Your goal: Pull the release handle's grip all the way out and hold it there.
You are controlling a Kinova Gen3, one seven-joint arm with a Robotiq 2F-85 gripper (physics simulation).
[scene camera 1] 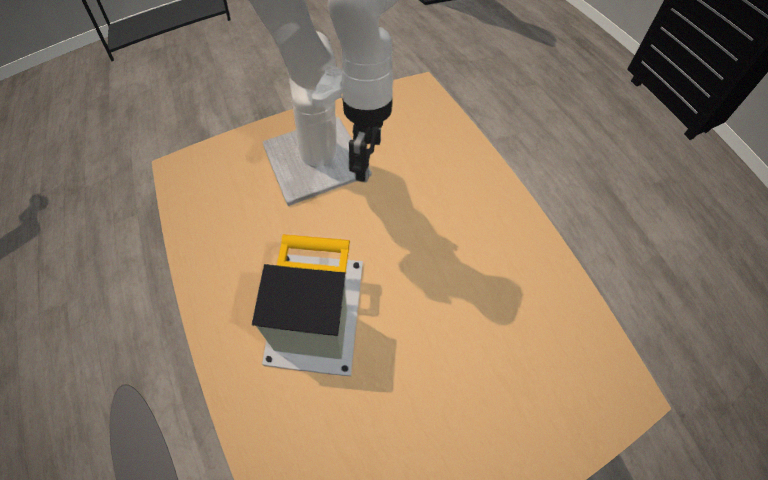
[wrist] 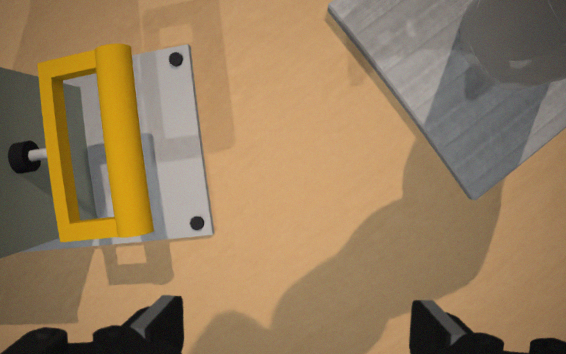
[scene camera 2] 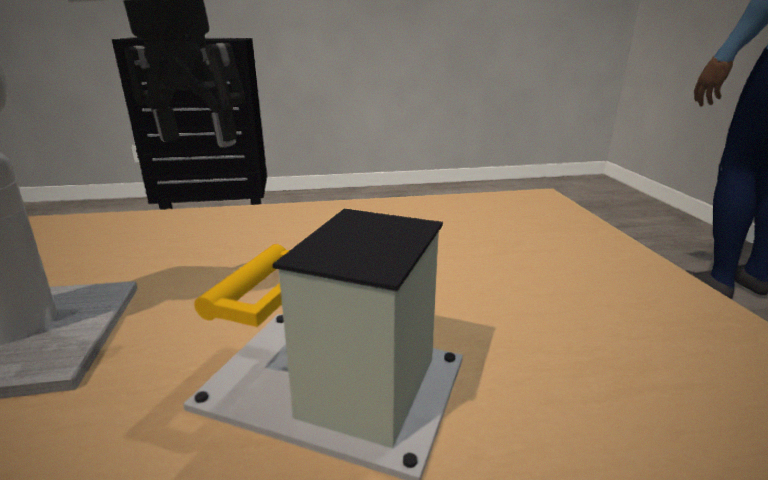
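Note:
The release handle's yellow grip (scene camera 1: 316, 243) (scene camera 2: 243, 277) (wrist: 124, 140) is a rectangular loop with a thick round bar. It sticks out from the pale green housing (scene camera 2: 345, 350) (wrist: 15, 110), whose black top (scene camera 1: 300, 298) shows in scene view 1. In the wrist view a short light rod (wrist: 37, 154) with a black collar (wrist: 24, 157) joins the loop to the housing side. The housing stands on a bolted grey plate (scene camera 1: 351, 305) (scene camera 2: 254, 396) (wrist: 180, 115). My gripper (scene camera 1: 360, 175) (scene camera 2: 197, 140) (wrist: 296, 325) is open and empty, above and apart from the grip, on the robot base's side.
The robot's base slab (scene camera 1: 288, 175) (scene camera 2: 56, 362) (wrist: 400, 60) lies near the grip's side of the housing on the tan table top (scene camera 1: 481, 367). A black drawer cabinet (scene camera 1: 702, 62) (scene camera 2: 201, 169) stands beyond the table. A person (scene camera 2: 741, 169) stands at the right in scene view 2.

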